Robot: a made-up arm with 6 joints.
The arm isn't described. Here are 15 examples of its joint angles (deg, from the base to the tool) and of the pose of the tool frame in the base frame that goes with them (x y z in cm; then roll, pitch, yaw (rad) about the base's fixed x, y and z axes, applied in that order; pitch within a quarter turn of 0, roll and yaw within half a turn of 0).
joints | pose
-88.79 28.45 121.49 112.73 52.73 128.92 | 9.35 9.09 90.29 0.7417 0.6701 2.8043
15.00 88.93 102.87 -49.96 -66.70 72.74 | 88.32 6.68 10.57 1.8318 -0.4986 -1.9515
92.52 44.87 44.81 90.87 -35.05 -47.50 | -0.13 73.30 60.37 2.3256 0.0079 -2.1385
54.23 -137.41 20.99 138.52 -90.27 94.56 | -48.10 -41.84 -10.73 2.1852 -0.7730 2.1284
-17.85 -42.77 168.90 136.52 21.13 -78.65 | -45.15 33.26 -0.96 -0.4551 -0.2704 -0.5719
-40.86 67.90 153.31 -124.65 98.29 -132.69 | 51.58 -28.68 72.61 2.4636 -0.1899 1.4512
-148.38 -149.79 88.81 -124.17 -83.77 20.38 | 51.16 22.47 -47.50 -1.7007 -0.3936 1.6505
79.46 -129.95 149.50 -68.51 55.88 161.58 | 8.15 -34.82 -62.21 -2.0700 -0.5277 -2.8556
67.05 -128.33 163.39 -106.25 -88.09 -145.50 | -10.22 -21.96 -62.18 2.5372 0.0726 -0.6769
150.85 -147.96 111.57 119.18 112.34 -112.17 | -0.13 -8.45 -67.28 -0.5661 0.4732 1.4961
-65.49 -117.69 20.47 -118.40 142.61 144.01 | -12.04 47.10 42.09 0.1805 -0.3203 1.4008
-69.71 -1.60 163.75 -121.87 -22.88 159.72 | -3.01 43.28 77.52 -0.9596 0.0344 -1.5534
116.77 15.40 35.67 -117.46 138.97 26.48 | -29.14 53.72 42.82 0.5804 -0.5768 2.8063
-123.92 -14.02 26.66 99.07 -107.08 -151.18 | -1.62 -9.17 91.95 -0.2180 -0.0772 -0.9198
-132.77 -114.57 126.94 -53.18 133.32 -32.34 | 32.97 60.95 -37.38 1.4350 0.4061 0.1377
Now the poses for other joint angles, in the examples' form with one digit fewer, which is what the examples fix.
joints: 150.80 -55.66 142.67 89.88 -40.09 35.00
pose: 59.0 -27.4 -5.7 0.399 -0.242 -2.926
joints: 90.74 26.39 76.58 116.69 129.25 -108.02
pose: -7.5 31.9 92.3 1.882 -0.788 0.210
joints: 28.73 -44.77 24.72 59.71 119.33 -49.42
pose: -14.5 -21.1 85.2 -2.757 -0.310 -0.410
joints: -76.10 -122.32 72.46 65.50 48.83 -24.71
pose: -23.0 62.6 -40.1 -0.513 -0.489 -2.216
